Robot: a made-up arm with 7 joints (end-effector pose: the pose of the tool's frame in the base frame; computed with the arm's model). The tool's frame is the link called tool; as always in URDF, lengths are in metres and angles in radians.
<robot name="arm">
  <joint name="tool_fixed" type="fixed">
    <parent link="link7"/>
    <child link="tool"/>
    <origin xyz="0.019 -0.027 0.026" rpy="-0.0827 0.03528 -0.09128"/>
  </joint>
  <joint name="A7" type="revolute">
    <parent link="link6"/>
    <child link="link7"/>
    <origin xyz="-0.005 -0.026 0.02" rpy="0 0 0"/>
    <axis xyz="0 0 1"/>
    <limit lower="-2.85" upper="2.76"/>
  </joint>
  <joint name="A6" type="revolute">
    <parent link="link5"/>
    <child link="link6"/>
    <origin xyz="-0.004 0.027 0.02" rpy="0 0 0"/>
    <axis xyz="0 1 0"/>
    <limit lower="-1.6" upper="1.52"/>
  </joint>
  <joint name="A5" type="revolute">
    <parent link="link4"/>
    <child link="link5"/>
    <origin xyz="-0.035 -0.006 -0.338" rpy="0 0 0"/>
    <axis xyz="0 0 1"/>
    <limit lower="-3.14" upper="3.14"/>
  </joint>
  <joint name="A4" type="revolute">
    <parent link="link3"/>
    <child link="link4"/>
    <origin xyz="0.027 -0.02 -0.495" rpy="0 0 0"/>
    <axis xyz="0 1 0"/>
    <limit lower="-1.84" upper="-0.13"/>
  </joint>
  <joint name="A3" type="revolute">
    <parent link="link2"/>
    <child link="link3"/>
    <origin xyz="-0.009 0.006 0.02" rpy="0 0 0"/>
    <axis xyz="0 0 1"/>
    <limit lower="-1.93" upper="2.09"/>
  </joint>
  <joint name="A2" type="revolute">
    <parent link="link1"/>
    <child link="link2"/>
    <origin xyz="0.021 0.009 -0.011" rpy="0 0 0"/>
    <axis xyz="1 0 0"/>
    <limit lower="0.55" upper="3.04"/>
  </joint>
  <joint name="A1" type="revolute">
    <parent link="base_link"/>
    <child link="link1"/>
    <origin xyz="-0.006 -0.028 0.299" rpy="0 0 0"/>
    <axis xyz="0 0.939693 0.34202"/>
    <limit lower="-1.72" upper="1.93"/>
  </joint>
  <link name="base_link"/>
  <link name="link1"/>
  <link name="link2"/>
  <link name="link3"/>
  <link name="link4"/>
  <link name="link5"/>
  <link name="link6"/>
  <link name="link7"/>
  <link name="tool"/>
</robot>
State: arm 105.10 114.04 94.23 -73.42 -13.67 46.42 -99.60
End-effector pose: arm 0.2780 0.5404 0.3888 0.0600 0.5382 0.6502 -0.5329
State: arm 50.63 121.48 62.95 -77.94 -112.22 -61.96 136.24
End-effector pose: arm 0.3837 0.3638 0.5685 0.7707 0.4685 -0.1064 -0.4185
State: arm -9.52 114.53 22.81 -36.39 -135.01 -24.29 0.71
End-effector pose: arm 0.1249 0.6016 0.6666 0.1806 0.5389 0.6288 -0.5306
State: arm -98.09 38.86 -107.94 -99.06 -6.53 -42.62 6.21
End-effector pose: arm 0.5723 -0.0990 0.2241 0.1742 0.1913 0.3660 0.8939
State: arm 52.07 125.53 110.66 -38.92 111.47 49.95 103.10
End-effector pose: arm 0.2302 0.5390 0.7654 0.2720 -0.7027 -0.3946 0.5259
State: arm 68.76 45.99 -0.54 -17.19 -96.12 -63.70 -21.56
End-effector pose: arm -0.6324 0.4262 0.1277 0.5441 -0.5031 0.1120 -0.6620
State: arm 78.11 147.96 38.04 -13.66 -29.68 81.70 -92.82
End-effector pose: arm 0.4626 0.5307 0.4849 0.0294 0.3487 0.9349 0.0590
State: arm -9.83 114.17 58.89 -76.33 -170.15 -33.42 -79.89
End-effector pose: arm 0.1108 0.3431 0.7845 0.1848 -0.0186 -0.9661 0.1794
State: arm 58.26 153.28 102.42 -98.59 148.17 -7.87 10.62
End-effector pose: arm 0.4121 -0.0060 0.6439 0.5332 -0.5847 -0.5682 -0.2258
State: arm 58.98 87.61 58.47 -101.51 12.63 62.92 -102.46
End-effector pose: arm 0.1262 0.4870 0.3333 0.3561 0.5119 0.4907 -0.6086
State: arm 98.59 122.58 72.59 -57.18 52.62 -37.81 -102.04
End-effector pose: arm 0.3163 0.6391 0.3139 0.0366 0.7205 -0.0574 -0.6901
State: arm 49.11 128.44 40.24 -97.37 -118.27 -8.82 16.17
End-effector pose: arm 0.4019 0.3613 0.4531 0.3753 -0.5476 -0.2343 0.7103
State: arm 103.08 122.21 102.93 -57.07 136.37 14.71 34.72
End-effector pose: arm 0.3511 0.5587 0.4728 0.6029 -0.2954 -0.6152 0.4133
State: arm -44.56 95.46 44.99 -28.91 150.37 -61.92 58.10
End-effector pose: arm 0.1811 0.6401 0.5666 0.7503 0.4242 0.4186 -0.2862
